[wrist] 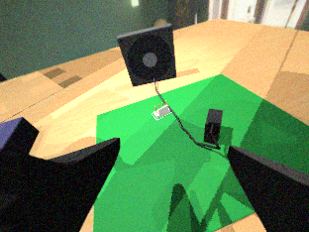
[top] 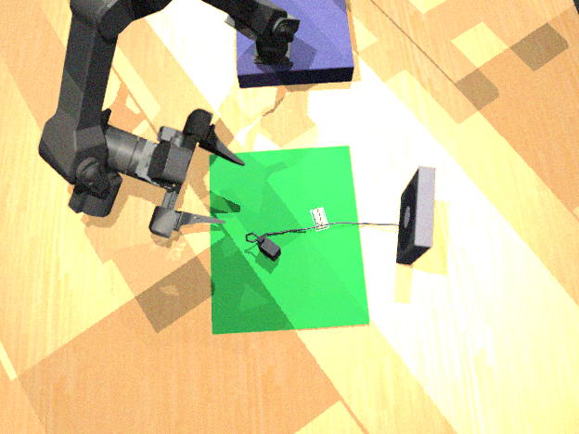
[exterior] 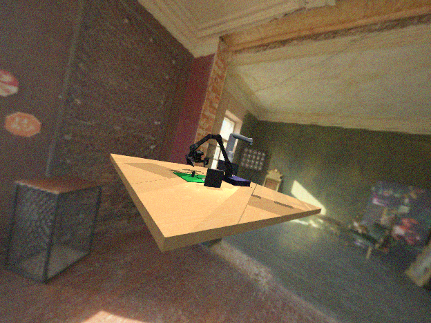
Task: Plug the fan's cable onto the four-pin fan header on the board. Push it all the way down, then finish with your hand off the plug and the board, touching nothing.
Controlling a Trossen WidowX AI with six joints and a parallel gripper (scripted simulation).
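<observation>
My gripper tip is now 70 mm short of the dark plug, 50 mm to the right of it and 60 mm above it. The rest, counted from my gripper tip: black fan 10 mm ahead, 260 mm to the left, 20 mm below; then white four-pin header 10 mm ahead, 130 mm to the left, 80 mm below; then green board 40 mm ahead, 80 mm to the left, 100 mm below.
</observation>
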